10 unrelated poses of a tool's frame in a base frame.
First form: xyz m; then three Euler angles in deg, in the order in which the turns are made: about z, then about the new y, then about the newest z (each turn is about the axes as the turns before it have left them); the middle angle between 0 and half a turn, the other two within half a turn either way.
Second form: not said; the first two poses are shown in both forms.
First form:
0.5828, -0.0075, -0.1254, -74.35, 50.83, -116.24
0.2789, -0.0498, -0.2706, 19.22, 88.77, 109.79
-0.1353, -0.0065, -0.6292, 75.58, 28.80, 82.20
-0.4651, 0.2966, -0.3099, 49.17, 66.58, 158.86
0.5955, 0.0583, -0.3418, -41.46, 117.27, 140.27
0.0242, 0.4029, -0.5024, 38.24, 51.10, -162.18
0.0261, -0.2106, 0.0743, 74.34, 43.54, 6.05
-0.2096, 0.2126, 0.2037, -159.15, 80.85, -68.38
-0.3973, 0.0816, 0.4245, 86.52, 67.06, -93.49
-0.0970, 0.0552, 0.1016, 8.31, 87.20, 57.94
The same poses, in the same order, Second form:
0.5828, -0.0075, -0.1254, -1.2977, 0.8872, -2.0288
0.2789, -0.0498, -0.2706, 0.3355, 1.5493, 1.9162
-0.1353, -0.0065, -0.6292, 1.3191, 0.5027, 1.4347
-0.4651, 0.2966, -0.3099, 0.8582, 1.1620, 2.7726
0.5955, 0.0583, -0.3418, -0.7236, 2.0467, 2.4482
0.0242, 0.4029, -0.5024, 0.6674, 0.8919, -2.8306
0.0261, -0.2106, 0.0743, 1.2975, 0.7599, 0.1056
-0.2096, 0.2126, 0.2037, -2.7777, 1.4111, -1.1935
-0.3973, 0.0816, 0.4245, 1.5101, 1.1704, -1.6317
-0.0970, 0.0552, 0.1016, 0.1450, 1.5219, 1.0112

